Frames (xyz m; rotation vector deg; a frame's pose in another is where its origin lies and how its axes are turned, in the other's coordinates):
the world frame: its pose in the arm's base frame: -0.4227 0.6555 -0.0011 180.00 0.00 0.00
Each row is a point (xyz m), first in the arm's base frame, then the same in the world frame.
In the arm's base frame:
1: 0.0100 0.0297 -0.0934
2: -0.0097 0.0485 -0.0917
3: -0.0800 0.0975 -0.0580
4: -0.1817 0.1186 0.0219
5: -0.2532 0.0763 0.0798
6: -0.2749 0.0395 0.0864
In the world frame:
1: 0.4327 0.6258 0.0923
2: 0.4130 0.6070 0.0906
3: 0.3427 0.5580 0.0569
4: 0.2410 0.5369 -0.0230
5: 0.1695 0.5792 -0.0809
6: 0.1478 0.6160 -0.0875

